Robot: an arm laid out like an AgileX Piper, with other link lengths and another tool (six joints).
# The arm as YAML. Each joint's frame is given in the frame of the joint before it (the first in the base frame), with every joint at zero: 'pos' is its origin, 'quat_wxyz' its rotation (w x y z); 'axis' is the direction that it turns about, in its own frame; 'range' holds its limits. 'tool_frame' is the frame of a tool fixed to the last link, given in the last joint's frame.
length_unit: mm
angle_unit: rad
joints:
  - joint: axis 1
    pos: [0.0, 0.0, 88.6]
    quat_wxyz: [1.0, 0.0, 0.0, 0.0]
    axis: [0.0, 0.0, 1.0]
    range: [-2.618, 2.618]
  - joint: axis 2
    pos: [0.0, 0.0, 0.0]
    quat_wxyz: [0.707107, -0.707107, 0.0, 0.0]
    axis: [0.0, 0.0, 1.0]
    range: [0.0, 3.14]
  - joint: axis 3
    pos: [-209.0, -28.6, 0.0]
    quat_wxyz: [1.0, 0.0, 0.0, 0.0]
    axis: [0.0, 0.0, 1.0]
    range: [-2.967, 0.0]
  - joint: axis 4
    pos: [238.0, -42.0, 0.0]
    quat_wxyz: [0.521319, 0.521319, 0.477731, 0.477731]
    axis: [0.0, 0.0, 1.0]
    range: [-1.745, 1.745]
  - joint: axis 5
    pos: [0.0, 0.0, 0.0]
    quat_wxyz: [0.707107, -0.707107, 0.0, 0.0]
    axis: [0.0, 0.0, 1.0]
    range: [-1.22, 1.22]
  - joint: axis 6
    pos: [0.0, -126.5, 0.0]
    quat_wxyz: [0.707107, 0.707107, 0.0, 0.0]
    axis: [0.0, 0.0, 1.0]
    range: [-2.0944, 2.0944]
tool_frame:
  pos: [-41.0, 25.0, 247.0]
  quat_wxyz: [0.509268, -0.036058, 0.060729, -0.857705]
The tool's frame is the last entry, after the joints.
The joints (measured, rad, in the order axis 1, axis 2, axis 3, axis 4, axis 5, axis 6), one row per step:
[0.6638, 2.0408, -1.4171, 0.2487, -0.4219, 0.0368]
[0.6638, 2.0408, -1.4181, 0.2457, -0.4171, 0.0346]
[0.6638, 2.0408, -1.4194, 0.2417, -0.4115, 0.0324]
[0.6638, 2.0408, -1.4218, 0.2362, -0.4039, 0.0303]
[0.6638, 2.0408, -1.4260, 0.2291, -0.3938, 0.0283]
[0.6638, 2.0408, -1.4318, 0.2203, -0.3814, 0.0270]
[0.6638, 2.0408, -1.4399, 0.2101, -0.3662, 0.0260]
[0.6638, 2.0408, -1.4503, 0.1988, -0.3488, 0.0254]
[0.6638, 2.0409, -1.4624, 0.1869, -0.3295, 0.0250]
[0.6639, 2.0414, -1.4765, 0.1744, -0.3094, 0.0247]
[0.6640, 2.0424, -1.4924, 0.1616, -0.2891, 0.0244]
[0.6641, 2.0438, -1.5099, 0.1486, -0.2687, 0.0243]
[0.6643, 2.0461, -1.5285, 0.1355, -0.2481, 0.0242]
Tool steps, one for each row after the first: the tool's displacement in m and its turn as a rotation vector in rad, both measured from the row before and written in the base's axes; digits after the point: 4 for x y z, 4 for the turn. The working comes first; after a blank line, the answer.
Tool pose at each row, in the base's axes (x y z in m, rotation vector in rad; the steps are taken from these numbers as rounded here):
[0.5771, 0.4206, 0.1559, -1.7833, 0.7436, -0.8960]
[0.5766, 0.4215, 0.1548, -1.7892, 0.7394, -0.8966]
[0.5759, 0.4226, 0.1535, -1.7959, 0.7341, -0.8973]
[0.5751, 0.4242, 0.1522, -1.8041, 0.7274, -0.8979]
[0.5742, 0.4262, 0.1511, -1.8135, 0.7189, -0.8984]
[0.5731, 0.4286, 0.1501, -1.8238, 0.7092, -0.8984]
[0.5720, 0.4314, 0.1494, -1.8351, 0.6980, -0.8983]
[0.5709, 0.4345, 0.1493, -1.8464, 0.6858, -0.8982]
[0.5698, 0.4378, 0.1494, -1.8582, 0.6730, -0.8981]
[0.5688, 0.4412, 0.1501, -1.8694, 0.6595, -0.8987]
[0.5679, 0.4446, 0.1514, -1.8796, 0.6455, -0.9003]
[0.5672, 0.4479, 0.1533, -1.8887, 0.6313, -0.9026]
[0.5667, 0.4513, 0.1551, -1.8979, 0.6171, -0.9054]

[-0.0005, 0.0009, -0.0011, -0.0056, 0.0005, 0.0028]
[-0.0007, 0.0011, -0.0013, -0.0065, 0.0004, 0.0035]
[-0.0008, 0.0016, -0.0013, -0.0079, 0.0005, 0.0046]
[-0.0009, 0.0020, -0.0011, -0.0091, 0.0003, 0.0059]
[-0.0011, 0.0024, -0.0010, -0.0098, 0.0004, 0.0070]
[-0.0011, 0.0028, -0.0007, -0.0108, 0.0003, 0.0080]
[-0.0011, 0.0031, -0.0001, -0.0109, -0.0001, 0.0087]
[-0.0011, 0.0033, 0.0001, -0.0115, -0.0001, 0.0090]
[-0.0010, 0.0034, 0.0007, -0.0114, -0.0011, 0.0091]
[-0.0009, 0.0034, 0.0013, -0.0112, -0.0022, 0.0089]
[-0.0007, 0.0033, 0.0019, -0.0106, -0.0032, 0.0087]
[-0.0005, 0.0034, 0.0018, -0.0110, -0.0034, 0.0084]

